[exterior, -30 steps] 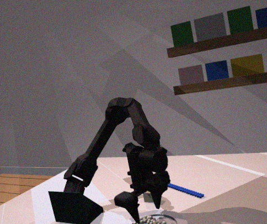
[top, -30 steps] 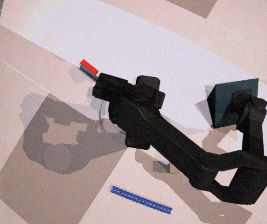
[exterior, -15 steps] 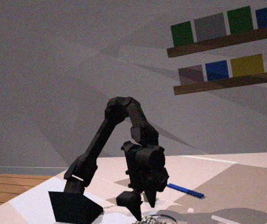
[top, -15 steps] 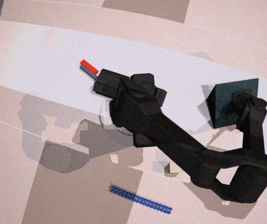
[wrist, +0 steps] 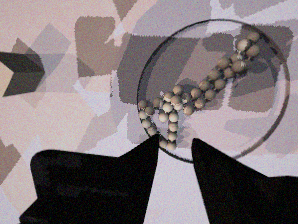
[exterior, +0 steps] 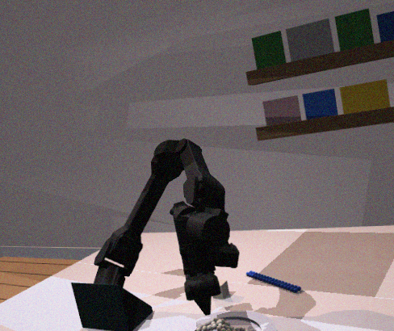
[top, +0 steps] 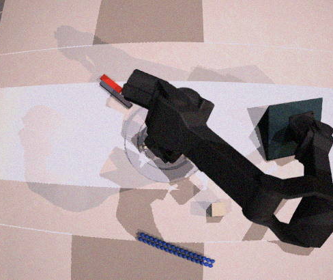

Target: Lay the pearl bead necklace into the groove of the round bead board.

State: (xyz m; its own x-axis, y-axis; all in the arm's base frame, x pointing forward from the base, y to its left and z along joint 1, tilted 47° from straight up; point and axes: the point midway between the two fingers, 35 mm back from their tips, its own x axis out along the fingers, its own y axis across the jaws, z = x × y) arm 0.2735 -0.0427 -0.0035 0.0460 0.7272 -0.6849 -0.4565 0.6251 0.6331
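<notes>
My gripper tip is now 4 cm short of the round bead board, 2 cm to the left of it and 4 cm above it. Round my gripper tip: small beige cube (4 cm behind, 17 cm to the left, 3 cm below); grey block (15 cm ahead, 18 cm to the right, 5 cm below).
</notes>
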